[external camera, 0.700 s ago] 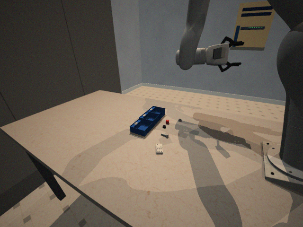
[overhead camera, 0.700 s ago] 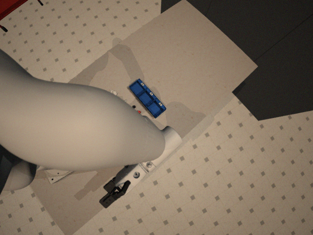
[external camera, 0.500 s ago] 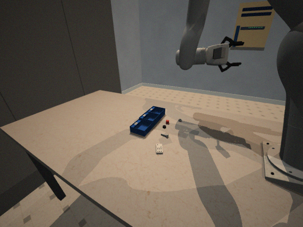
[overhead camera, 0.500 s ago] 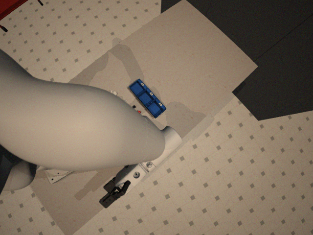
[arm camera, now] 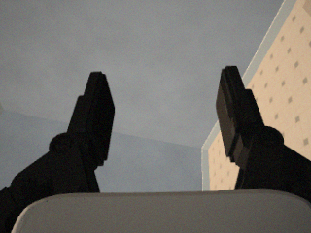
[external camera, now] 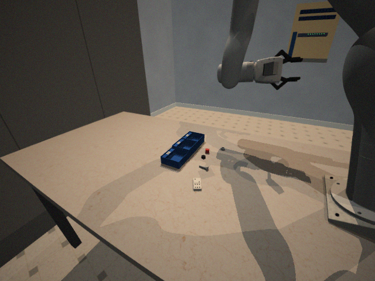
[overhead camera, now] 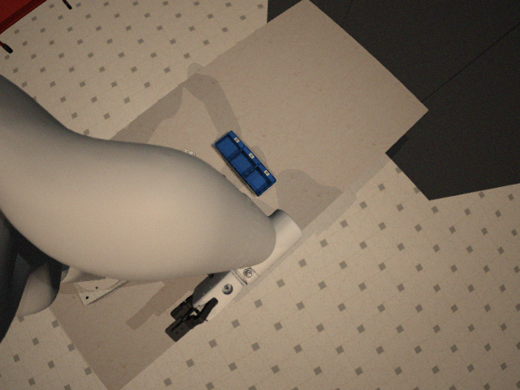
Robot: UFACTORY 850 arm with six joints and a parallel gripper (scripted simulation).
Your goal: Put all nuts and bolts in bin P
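My hand is 400 mm short of the blue bin, 200 mm to the right of it and 320 mm above it. From my hand the other things lie so: grey nut: 240 mm ahead, 140 mm to the left, 330 mm below; red die: 300 mm ahead, 180 mm to the left, 330 mm below; black nut: 310 mm ahead, 230 mm to the left, 330 mm below.
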